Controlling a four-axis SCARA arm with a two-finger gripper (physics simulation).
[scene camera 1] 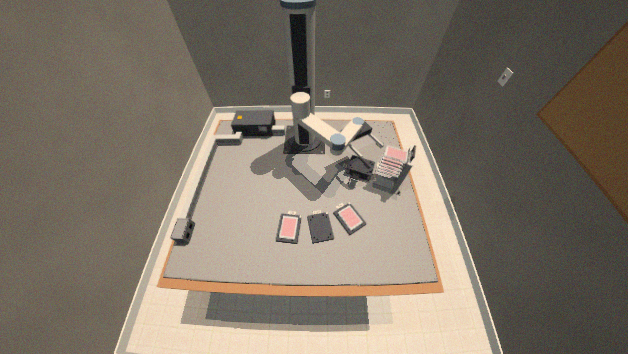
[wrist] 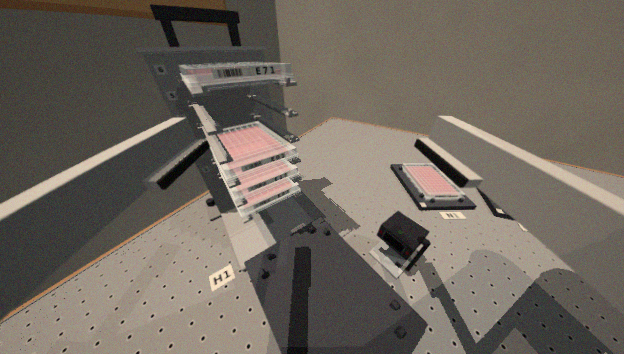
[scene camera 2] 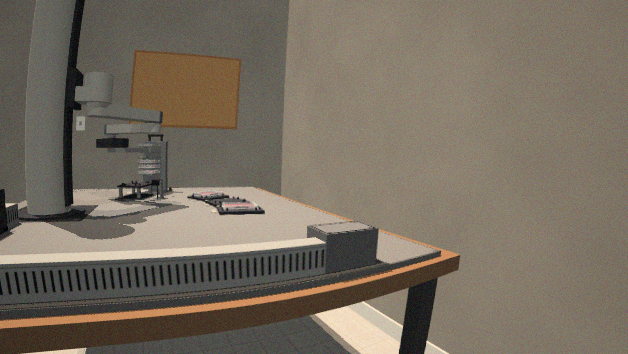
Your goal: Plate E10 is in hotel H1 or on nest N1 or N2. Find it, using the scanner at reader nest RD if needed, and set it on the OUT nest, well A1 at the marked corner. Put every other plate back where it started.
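Frame: origin at the arm's base, x ahead, y left, z up, level; metres.
Seen in the pictures: gripper, fingertip midpoint: (scene camera 1: 372, 151) (wrist: 312, 130) (scene camera 2: 141, 150); arm's base at its link origin: (scene camera 1: 304, 140) (scene camera 2: 50, 216).
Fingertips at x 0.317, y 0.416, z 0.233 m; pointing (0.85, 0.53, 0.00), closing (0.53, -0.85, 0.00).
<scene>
Pixels of each thing's top centre, then the offset from my fingertips to it. "spot": a spot on its surface instead.
- hotel's top plate at its top centre: (wrist: 226, 64) (scene camera 1: 396, 153) dx +0.037, dy +0.128, dz +0.035 m
- pink plate at its top centre: (wrist: 430, 177) (scene camera 2: 208, 192) (scene camera 1: 350, 216) dx +0.325, dy -0.131, dz -0.194 m
- middle nest at its top centre: (scene camera 2: 227, 198) (scene camera 1: 320, 226) dx +0.380, dy -0.303, dz -0.198 m
- left nest at a spot on its surface: (scene camera 1: 280, 239) spot: dx +0.456, dy -0.522, dz -0.208 m
- raised dark platform at its top centre: (wrist: 325, 286) (scene camera 2: 135, 182) (scene camera 1: 361, 164) dx -0.026, dy -0.031, dz -0.150 m
- small black scanner-like box at its top centre: (wrist: 405, 227) (scene camera 2: 157, 179) (scene camera 1: 355, 176) dx +0.083, dy -0.089, dz -0.136 m
- black box at a spot on its surface: (scene camera 1: 254, 120) spot: dx -0.399, dy -0.794, dz -0.105 m
- grey box at its top centre: (scene camera 2: 343, 227) (scene camera 1: 179, 228) dx +0.433, dy -1.084, dz -0.145 m
- slotted duct at a spot on its surface: (scene camera 2: 175, 270) spot: dx +0.112, dy -1.122, dz -0.183 m
My gripper (scene camera 1: 376, 155) (wrist: 312, 130) is open and empty, its fingers spread wide in front of hotel H1 (scene camera 1: 403, 177) (scene camera 2: 164, 170) (wrist: 155, 57), which appears turned and left of centre in the wrist view. The hotel's top plate (wrist: 235, 74) reads E71. Below a gap sit three pink plates, upper (wrist: 255, 140), middle (wrist: 265, 172) and lower (wrist: 265, 192); their labels are too small to read surely. Nest N1 (scene camera 1: 356, 230) (wrist: 407, 192) bears a pink plate (scene camera 1: 350, 218) (wrist: 432, 180). The middle nest (scene camera 1: 320, 227) is bare. The left nest (scene camera 1: 280, 239) bears a plate (scene camera 1: 288, 226); its label is unreadable.
A raised dark platform (scene camera 1: 361, 165) (wrist: 340, 295) stands before the hotel, with a small black scanner-like box (wrist: 402, 232) beside it. A black box (scene camera 1: 254, 120) stands at the back left. A grey box (scene camera 1: 181, 231) (scene camera 2: 350, 245) and slotted duct (scene camera 2: 175, 270) line the left edge.
</scene>
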